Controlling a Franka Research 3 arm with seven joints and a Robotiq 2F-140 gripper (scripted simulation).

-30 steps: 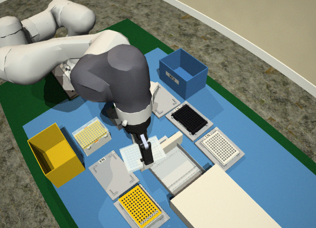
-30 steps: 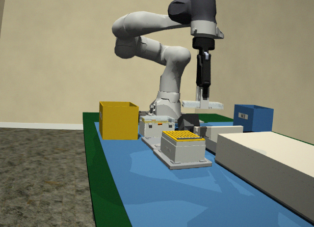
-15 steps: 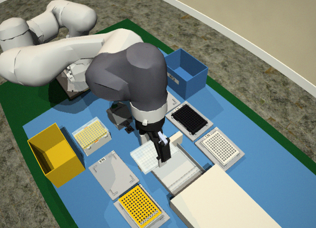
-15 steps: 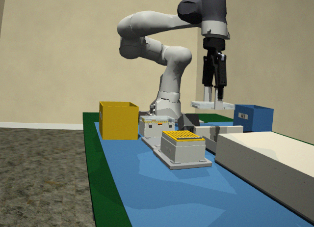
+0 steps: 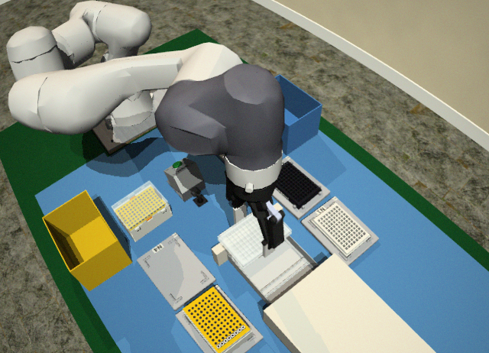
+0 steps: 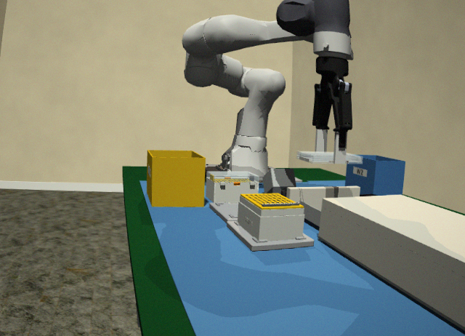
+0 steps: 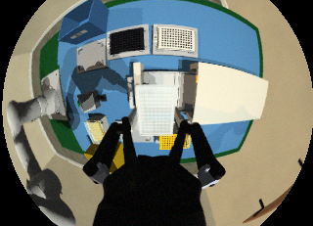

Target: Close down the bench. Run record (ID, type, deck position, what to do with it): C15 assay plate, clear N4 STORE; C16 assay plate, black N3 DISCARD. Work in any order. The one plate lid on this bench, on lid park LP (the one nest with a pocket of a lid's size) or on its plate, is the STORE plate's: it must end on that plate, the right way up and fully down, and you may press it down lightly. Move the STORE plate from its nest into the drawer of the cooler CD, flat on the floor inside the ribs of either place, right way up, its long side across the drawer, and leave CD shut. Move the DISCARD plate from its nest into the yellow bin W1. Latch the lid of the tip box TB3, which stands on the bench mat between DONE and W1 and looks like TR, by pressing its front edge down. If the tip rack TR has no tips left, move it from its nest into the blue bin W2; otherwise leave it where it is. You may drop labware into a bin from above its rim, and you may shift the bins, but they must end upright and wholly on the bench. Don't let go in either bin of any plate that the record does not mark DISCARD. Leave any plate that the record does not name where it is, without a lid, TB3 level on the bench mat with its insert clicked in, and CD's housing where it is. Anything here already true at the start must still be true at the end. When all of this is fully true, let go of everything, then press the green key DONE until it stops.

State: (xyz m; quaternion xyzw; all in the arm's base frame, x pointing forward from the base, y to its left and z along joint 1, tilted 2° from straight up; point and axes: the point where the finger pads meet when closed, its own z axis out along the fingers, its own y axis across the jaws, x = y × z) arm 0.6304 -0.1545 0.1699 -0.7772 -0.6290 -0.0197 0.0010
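My gripper is now 60 mm short of the cooler drawer, 20 mm to the right of it and 140 mm above it. The rest, counted from my hand: nest N4: 130 mm behind, 140 mm to the right, 160 mm below; tip rack TR: 30 mm ahead, 180 mm to the right, 110 mm below; plate lid: 10 mm below.
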